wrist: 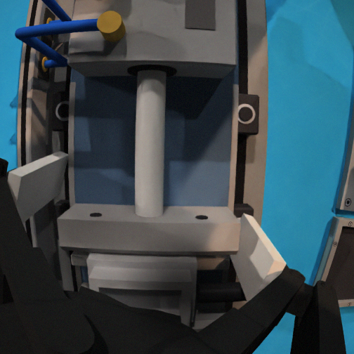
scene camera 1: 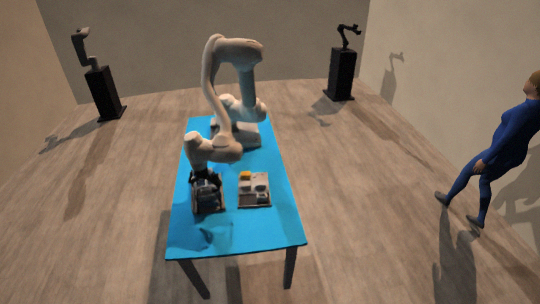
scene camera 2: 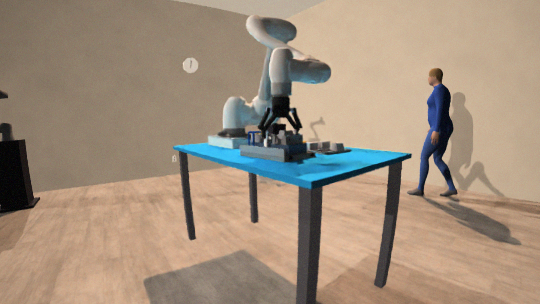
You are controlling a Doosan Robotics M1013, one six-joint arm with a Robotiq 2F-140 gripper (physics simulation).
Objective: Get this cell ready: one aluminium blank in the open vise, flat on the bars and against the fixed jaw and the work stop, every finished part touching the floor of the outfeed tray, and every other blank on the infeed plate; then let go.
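Frame: origin at the arm's base, x right, y back, z down, level; metres.
Seen in the pictures: arm's base, link origin: [scene camera 2: 233, 136].
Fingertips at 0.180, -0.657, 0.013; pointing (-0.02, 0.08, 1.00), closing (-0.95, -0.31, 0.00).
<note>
Offsets run from my fingertips to a thing's top centre, as dx, dy, dz. "spot": to the spot under its first point.
The vise @(+0.004, +0.025, -0.052) [scene camera 1: 208, 200] [scene camera 2: 265, 152] lies under my gripper [scene camera 1: 205, 176] [scene camera 2: 280, 132] [wrist: 150, 222], which is open and empty. In the wrist view its pads stand wide at either side of the vise's jaw block [wrist: 150, 234]. A grey part [wrist: 142, 262] with a rectangular recess sits in the vise just below that block; its lower portion is hidden by the gripper. The fixed jaw and contact with the bars cannot be made out. Two grey blanks @(-0.234, +0.018, +0.004) [scene camera 1: 245, 184] @(-0.322, +0.004, +0.004) [scene camera 1: 260, 188] are on the infeed plate @(spot: -0.363, +0.087, +0.039) [scene camera 1: 264, 176] [wrist: 348, 187]. A grey part @(-0.308, -0.095, +0.006) [scene camera 1: 262, 197] is in the outfeed tray [scene camera 1: 255, 205] [wrist: 330, 250].
A yellow block @(-0.246, +0.107, +0.004) [scene camera 1: 245, 175] sits at the infeed plate's back corner. A blue bent handle [wrist: 60, 29] with a yellow knob [wrist: 111, 26] stands at the vise's upper left in the wrist view. A black round bar [wrist: 219, 292] is beside the recessed part. A person [scene camera 1: 505, 135] [scene camera 2: 438, 130] stands away from the table.
</note>
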